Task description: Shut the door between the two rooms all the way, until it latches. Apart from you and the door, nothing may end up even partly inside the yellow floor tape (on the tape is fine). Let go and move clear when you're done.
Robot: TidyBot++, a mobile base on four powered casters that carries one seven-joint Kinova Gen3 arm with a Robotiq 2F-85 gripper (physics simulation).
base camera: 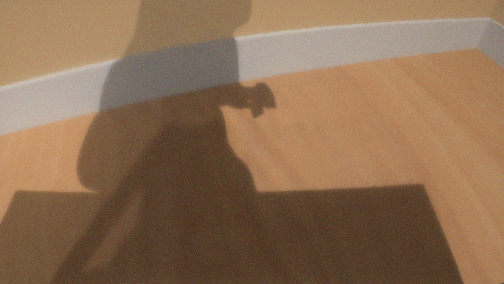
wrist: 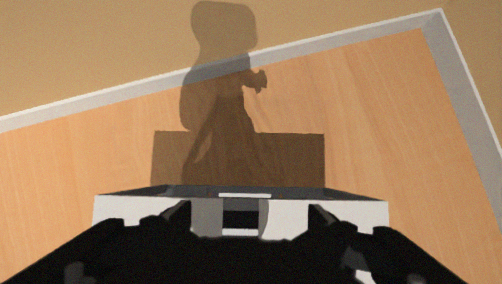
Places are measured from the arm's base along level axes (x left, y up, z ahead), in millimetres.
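Where they show: gripper, between the fingertips: (wrist: 249, 215).
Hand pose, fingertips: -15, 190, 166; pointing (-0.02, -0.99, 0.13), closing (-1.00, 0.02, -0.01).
Note:
After its pixels a point has its place, as x, y, z.
My gripper (wrist: 249, 215) {-15, 190, 166} is open in the wrist view, with its two black fingers spread wide apart and no object between them. It hangs over the front of my own white and dark base. The door does not show in either view. The yellow floor tape does not show in either view.
A tan wall (base camera: 65, 35) {258, -248, 516} (wrist: 90, 45) {370, -106, 483} with a pale baseboard (base camera: 350, 47) {-236, -354, 644} (wrist: 100, 100) {513, -351, 429} runs across ahead. It meets another wall at a corner on the right. The wooden floor (base camera: 350, 130) {-188, -397, 447} (wrist: 390, 125) {-524, -397, 371} lies before it, with my shadow on it.

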